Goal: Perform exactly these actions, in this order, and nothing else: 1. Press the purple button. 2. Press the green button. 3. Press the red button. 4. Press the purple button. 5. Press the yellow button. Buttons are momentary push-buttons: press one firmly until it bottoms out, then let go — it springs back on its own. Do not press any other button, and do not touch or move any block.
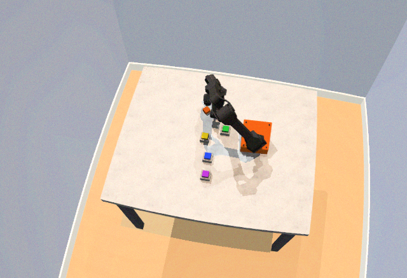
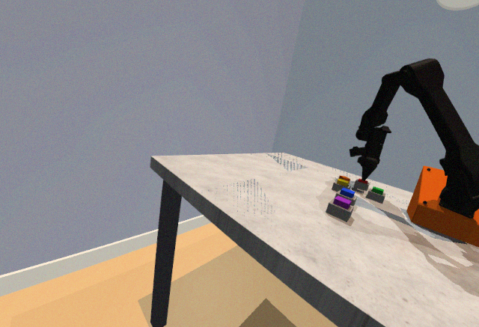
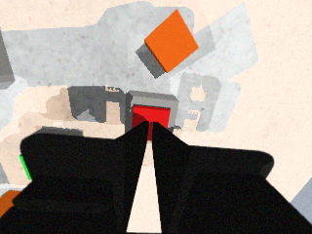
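Right now my gripper tip is 1 cm above the red button. Also, from my gripper tip: green button 10 cm to the left, 6 cm behind; orange block 7 cm ahead, 2 cm below, 1 cm to the right; yellow button 17 cm to the left, 3 cm ahead.
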